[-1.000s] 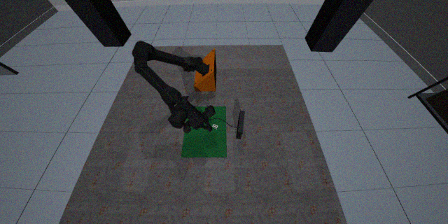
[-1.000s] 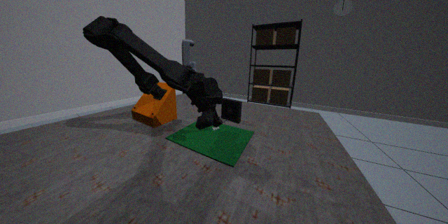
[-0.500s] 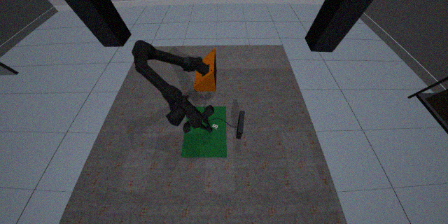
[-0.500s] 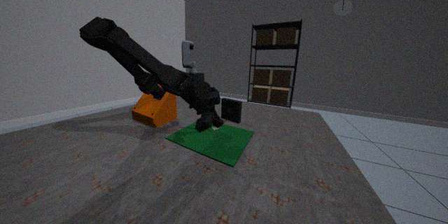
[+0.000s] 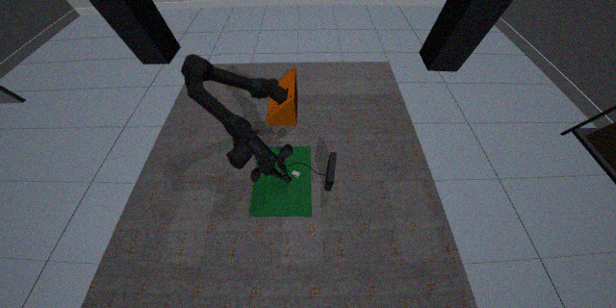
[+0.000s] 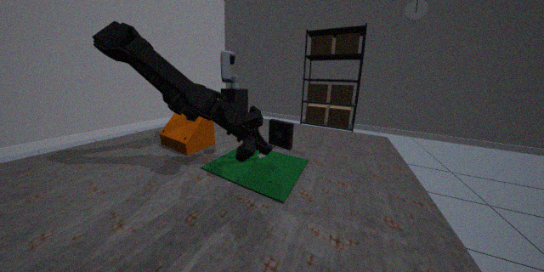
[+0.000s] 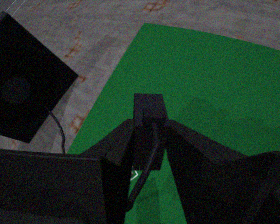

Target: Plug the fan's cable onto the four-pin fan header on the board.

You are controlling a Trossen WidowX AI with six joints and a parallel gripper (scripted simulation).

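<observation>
Now: the green board 8 cm below my gripper tip, 2 cm to the right of it and 2 cm behind it. The rest, counted from my gripper tip: white four-pin header 6 cm below, 4 cm behind, 3 cm to the left; black plug 1 cm below; black fan 17 cm to the left, 3 cm behind, 1 cm below.
</observation>
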